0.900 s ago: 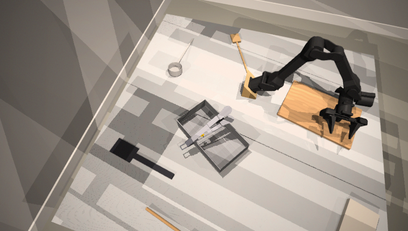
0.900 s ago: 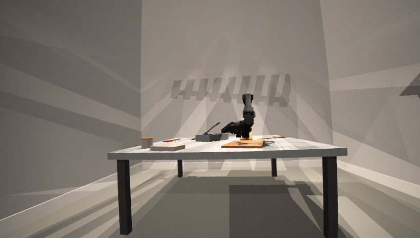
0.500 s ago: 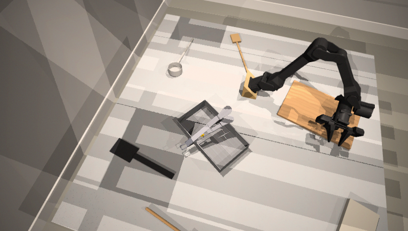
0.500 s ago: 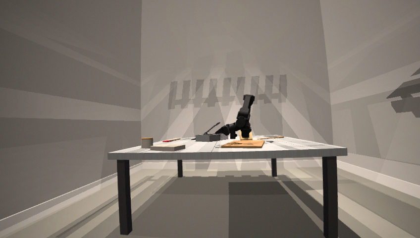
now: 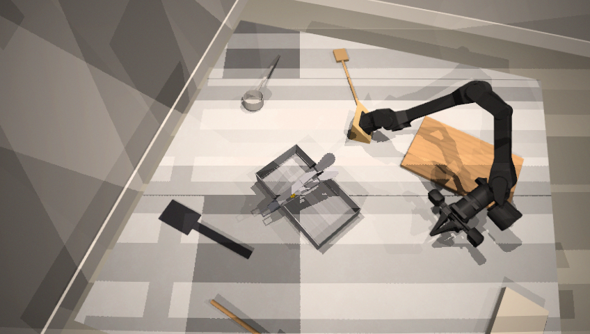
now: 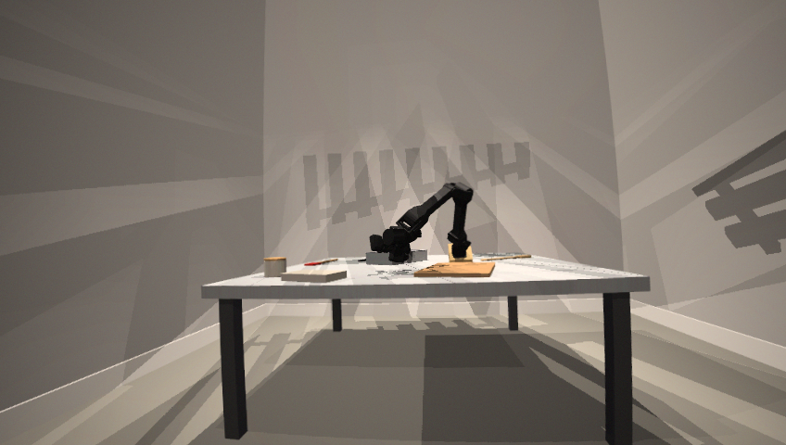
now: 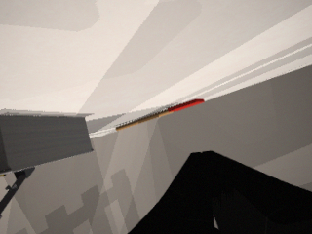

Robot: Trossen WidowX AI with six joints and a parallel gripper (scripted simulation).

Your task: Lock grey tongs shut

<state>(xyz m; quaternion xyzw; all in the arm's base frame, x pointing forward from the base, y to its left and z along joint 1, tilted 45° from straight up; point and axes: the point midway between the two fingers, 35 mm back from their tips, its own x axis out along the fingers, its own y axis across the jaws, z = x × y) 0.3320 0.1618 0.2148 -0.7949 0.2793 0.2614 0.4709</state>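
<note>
My gripper tip is now 380 mm to the left of the roasting tin, 50 mm past it and 50 mm above it. The rest, counted from my gripper tip: black spatula 670 mm to the right, 140 mm ahead, 70 mm below; beige block 270 mm to the left, 180 mm ahead, 60 mm below; wooden board 320 mm behind, 110 mm to the left, 70 mm below.
</note>
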